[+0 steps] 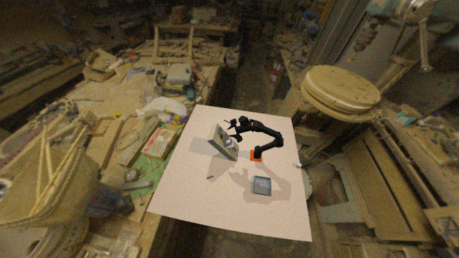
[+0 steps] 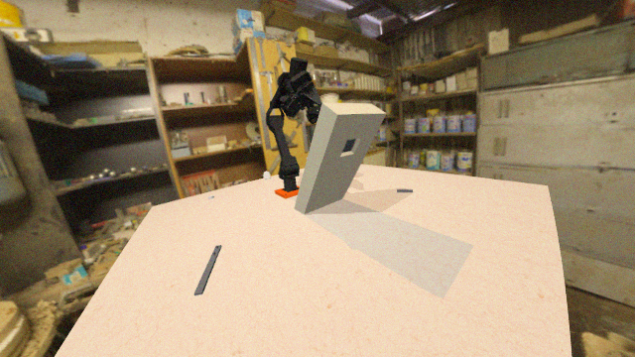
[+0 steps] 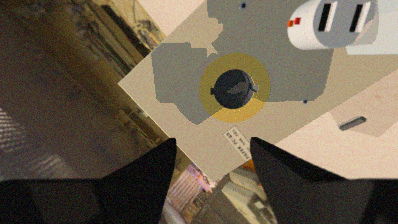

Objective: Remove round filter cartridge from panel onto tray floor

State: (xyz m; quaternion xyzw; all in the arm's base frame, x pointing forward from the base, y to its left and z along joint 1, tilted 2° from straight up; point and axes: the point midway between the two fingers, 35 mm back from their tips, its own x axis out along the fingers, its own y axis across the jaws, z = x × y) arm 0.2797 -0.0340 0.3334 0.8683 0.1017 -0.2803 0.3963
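Right now the round filter cartridge is 140 mm below my gripper tip and 20 mm behind it. From my gripper tip the other things lie so: service panel: 160 mm below, 20 mm ahead; grey tray: 350 mm behind, 310 mm to the left, 310 mm below.
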